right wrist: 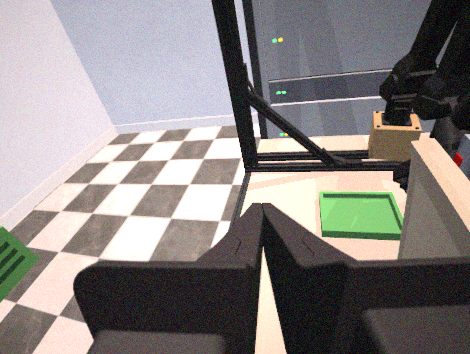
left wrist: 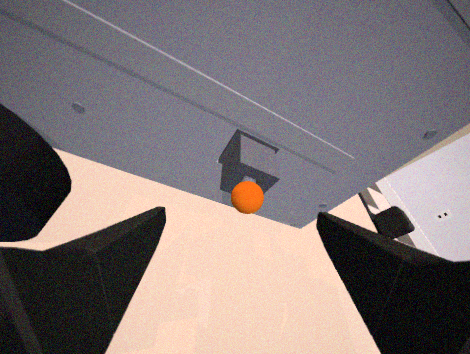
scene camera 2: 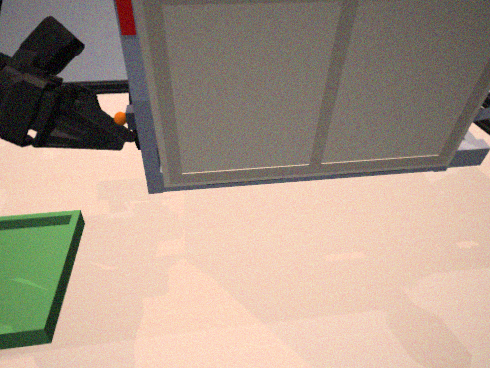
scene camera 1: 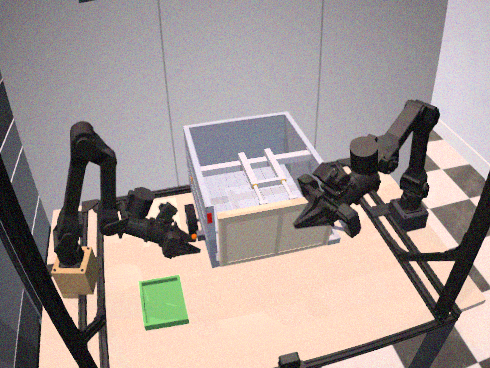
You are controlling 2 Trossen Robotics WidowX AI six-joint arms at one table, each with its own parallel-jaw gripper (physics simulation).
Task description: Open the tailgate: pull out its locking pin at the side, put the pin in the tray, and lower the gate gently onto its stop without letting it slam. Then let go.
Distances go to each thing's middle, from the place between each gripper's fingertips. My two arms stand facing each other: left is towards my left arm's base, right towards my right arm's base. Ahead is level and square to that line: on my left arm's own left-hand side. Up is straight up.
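From my right hand, the grey truck bed [scene camera 1: 225,159] is 19 cm below, 37 cm ahead and 2 cm to the right. My right hand itself is 22 cm above the orange-tipped locking pin [left wrist: 247,197], and it is 14 cm to the right of the pin and 25 cm short of it.
The grey truck bed, when I count from my left hand, is 50 mm above, 130 mm ahead and 190 mm to the right. That left hand is 10 mm short of the orange-tipped locking pin, 20 mm below it and 30 mm to the left of it.
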